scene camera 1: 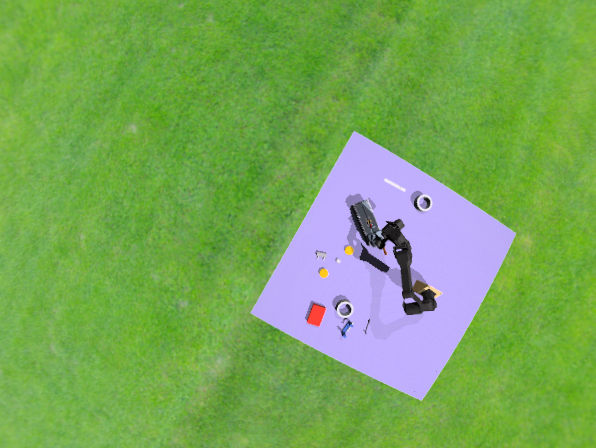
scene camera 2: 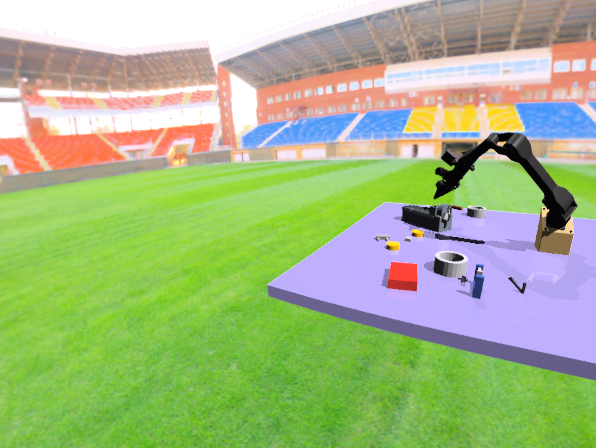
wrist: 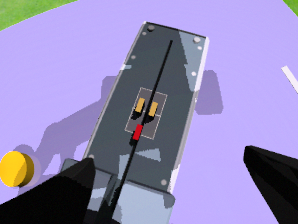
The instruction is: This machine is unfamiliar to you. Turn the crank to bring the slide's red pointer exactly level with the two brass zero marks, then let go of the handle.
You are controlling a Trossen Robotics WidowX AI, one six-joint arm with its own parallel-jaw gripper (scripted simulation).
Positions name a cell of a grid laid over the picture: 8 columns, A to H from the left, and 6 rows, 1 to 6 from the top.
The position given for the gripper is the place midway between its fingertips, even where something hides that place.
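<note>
The gripper (wrist: E5) is open and holds nothing. The scene also has a grey crank machine (scene camera 2: F3), (scene camera 1: E3), (wrist: E3), visible in both scene cameras and in the wrist view.
</note>
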